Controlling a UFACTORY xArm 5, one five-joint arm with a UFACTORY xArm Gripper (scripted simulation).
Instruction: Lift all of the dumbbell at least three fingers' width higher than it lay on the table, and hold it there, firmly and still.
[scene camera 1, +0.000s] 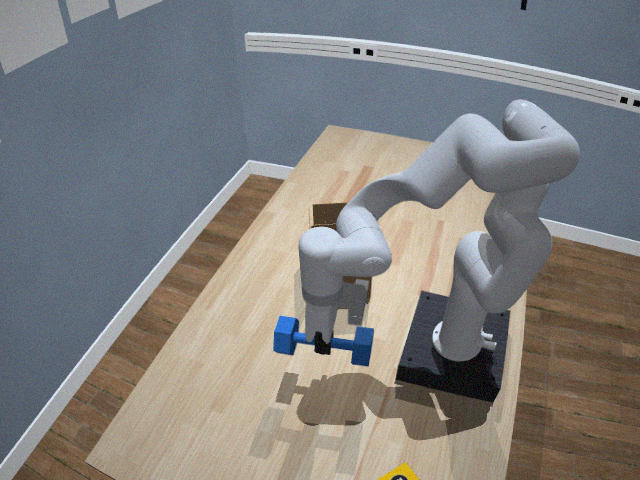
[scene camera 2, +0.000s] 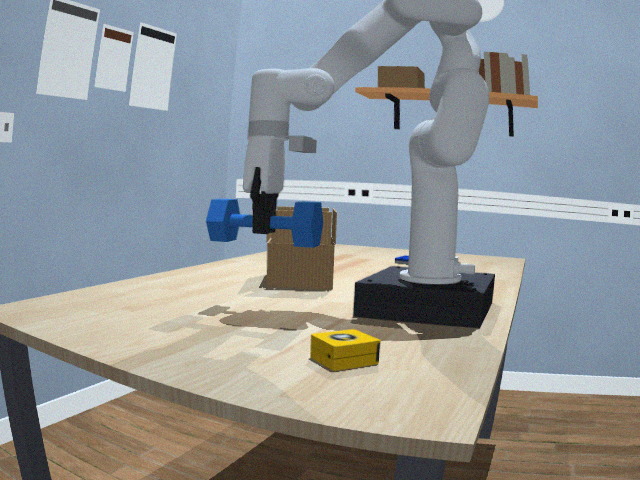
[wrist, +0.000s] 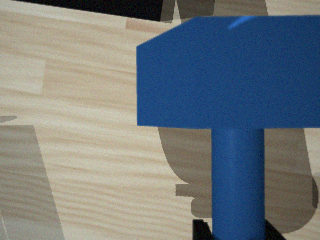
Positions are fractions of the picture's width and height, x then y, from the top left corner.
Observation:
I see my gripper (scene camera 2: 0.41, 0.49), a blue dumbbell (scene camera 2: 0.48, 0.46) and a brown cardboard box (scene camera 2: 0.45, 0.56).
The blue dumbbell also shows in the wrist view (wrist: 0.74, 0.31). The brown cardboard box is seen too in scene camera 1 (scene camera 1: 0.51, 0.44). My gripper is seen too in scene camera 1 (scene camera 1: 0.51, 0.72). The wrist view does not show the brown cardboard box: it is out of frame.

